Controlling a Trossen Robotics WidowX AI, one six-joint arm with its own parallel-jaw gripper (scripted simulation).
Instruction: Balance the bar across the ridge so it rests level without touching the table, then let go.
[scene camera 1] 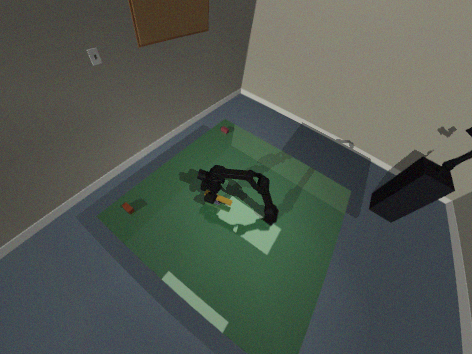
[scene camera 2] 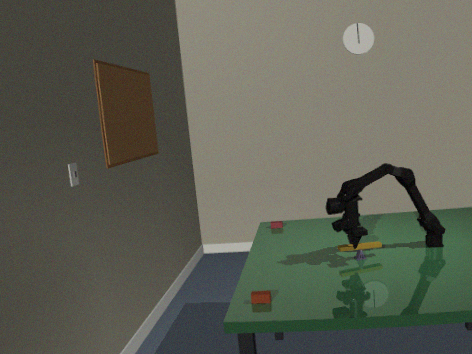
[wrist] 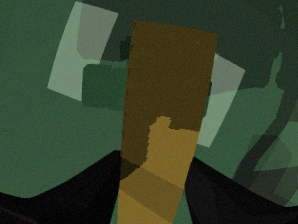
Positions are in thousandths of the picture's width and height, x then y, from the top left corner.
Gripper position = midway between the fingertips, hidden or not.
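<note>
Looking from the wrist, I see a yellow bar (wrist: 569,315), and my own gripper (wrist: 515,721) is there to be seen as well.
</note>
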